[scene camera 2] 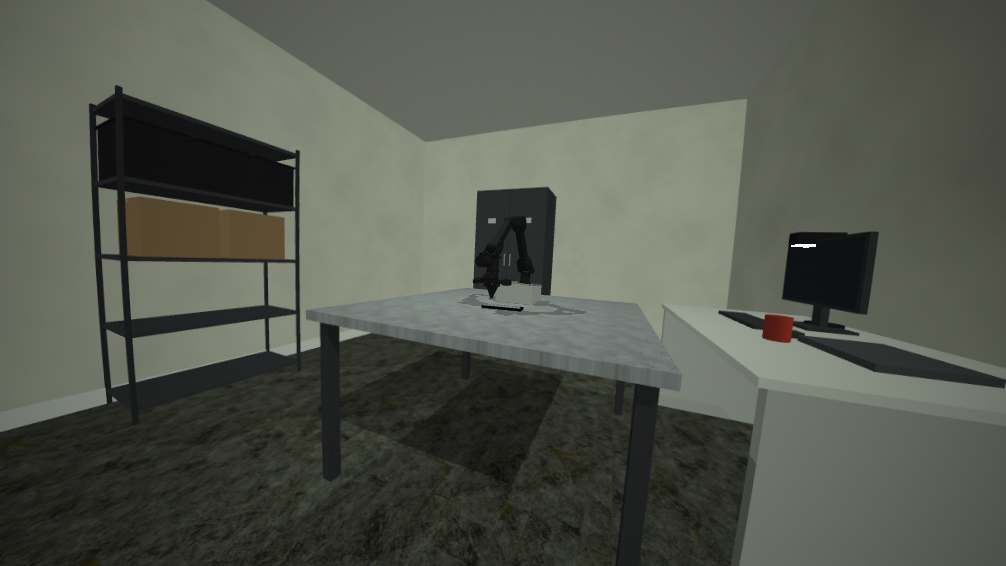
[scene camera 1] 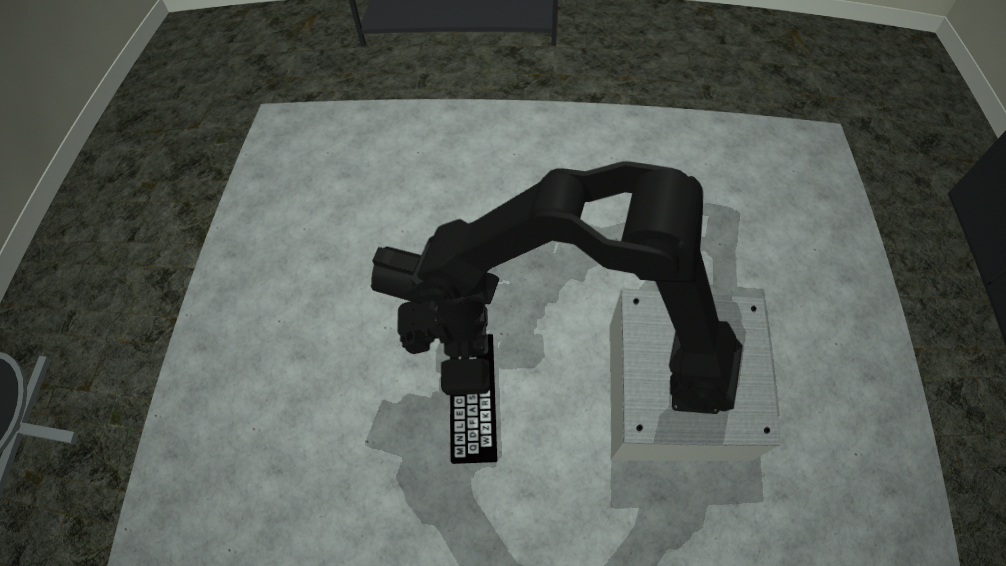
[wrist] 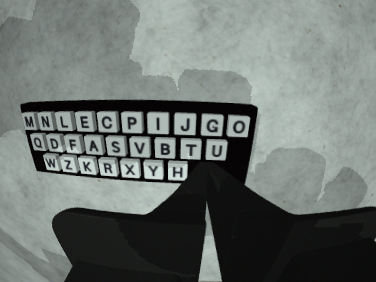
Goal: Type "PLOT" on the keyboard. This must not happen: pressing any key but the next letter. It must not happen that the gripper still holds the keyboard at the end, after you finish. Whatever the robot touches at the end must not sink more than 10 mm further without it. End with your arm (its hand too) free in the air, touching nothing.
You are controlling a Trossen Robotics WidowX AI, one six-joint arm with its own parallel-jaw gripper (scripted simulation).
Path:
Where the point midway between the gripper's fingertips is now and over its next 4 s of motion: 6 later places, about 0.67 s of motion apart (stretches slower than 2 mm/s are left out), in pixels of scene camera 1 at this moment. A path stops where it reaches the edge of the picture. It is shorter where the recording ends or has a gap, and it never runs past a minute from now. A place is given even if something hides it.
The gripper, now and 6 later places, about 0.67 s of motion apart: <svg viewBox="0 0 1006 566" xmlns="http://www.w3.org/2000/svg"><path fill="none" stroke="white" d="M469 349L487 361L489 399L482 405L456 385L456 388L458 389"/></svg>

